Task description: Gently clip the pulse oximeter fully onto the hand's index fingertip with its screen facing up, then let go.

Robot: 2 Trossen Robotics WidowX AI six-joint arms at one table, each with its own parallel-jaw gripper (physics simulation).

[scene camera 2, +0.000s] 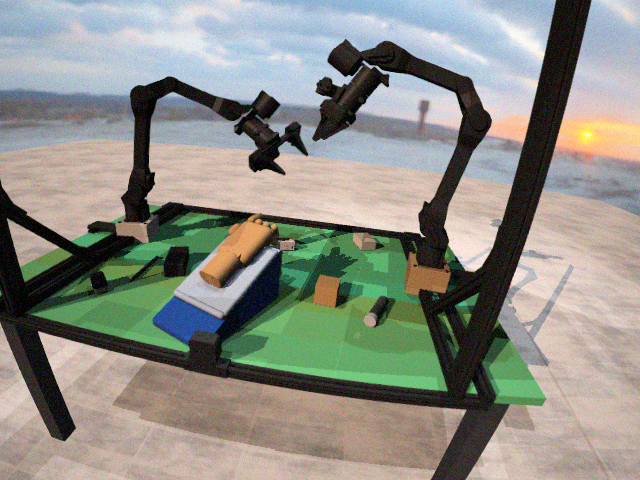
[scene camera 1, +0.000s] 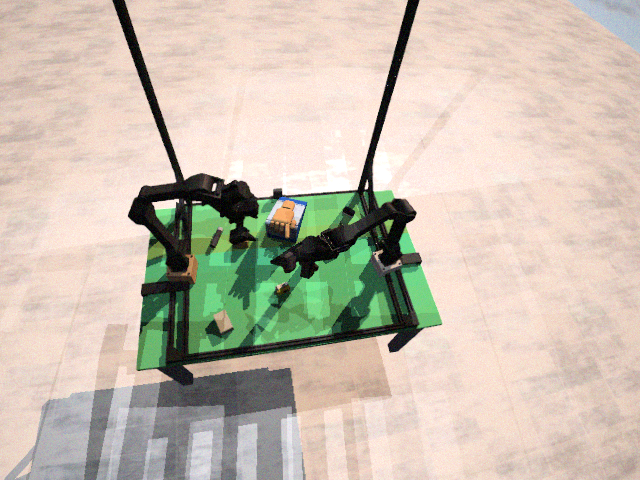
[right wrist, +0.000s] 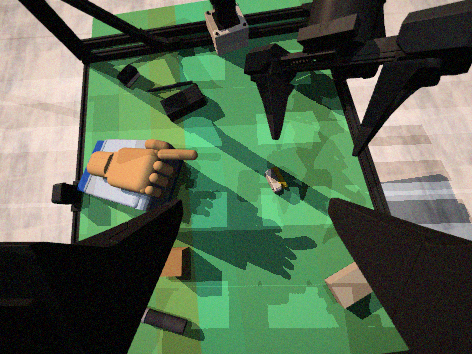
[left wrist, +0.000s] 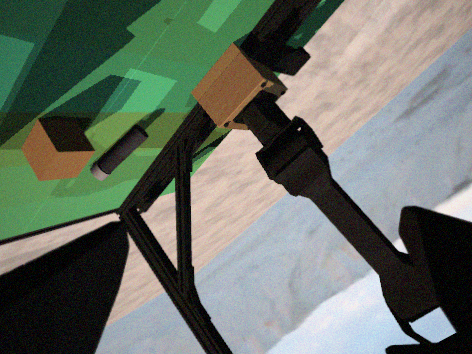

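Left gripper: in scene camera 2 (296, 164), left wrist view (264, 227), scene camera 1, right wrist view. Same spot on the left gripper: (scene camera 1: 279, 255) and (right wrist: 398, 80). Blue and grey block, same spot: (scene camera 1: 279, 204) and (right wrist: 96, 186).
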